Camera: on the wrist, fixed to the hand. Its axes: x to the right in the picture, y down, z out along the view.
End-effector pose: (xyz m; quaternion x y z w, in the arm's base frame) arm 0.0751 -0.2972 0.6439 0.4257 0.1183 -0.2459 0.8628
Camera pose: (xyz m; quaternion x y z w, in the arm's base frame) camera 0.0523 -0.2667 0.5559 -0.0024 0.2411 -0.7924 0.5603
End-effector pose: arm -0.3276 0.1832 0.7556 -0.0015 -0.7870 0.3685 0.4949
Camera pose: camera -0.2504 0.1901 0.8121 0.4798 -0.7294 -0.2229 0.4336
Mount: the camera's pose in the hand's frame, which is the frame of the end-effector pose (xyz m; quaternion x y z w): 0.0071 -0.0558 -0.0777 -0.2061 -0.1962 -0.6488 0.7058
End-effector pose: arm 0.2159 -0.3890 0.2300 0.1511 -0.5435 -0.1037 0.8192
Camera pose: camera 0.2900 -0.4329 0.1877 0.2701 -0.4249 -0.7463 0.4354
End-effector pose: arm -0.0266 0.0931 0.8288 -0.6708 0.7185 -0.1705 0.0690
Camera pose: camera -0.0002 0.0956 0.9210 0.9872 -0.0935 -0.1146 0.0592
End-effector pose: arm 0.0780 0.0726 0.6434 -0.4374 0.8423 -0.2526 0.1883
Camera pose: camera 0.0681 0.0596 0.7379 -0.9435 0.3258 -0.0410 0.0441
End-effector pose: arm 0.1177 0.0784 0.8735 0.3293 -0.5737 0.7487 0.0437
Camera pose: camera 0.1025 0.1640 0.9140 0.7425 -0.3541 0.3172 0.4719
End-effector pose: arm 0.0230 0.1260 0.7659 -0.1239 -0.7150 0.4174 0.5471
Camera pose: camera 0.1048 0.1317 0.8157 0.3455 -0.7783 -0.1834 0.4911
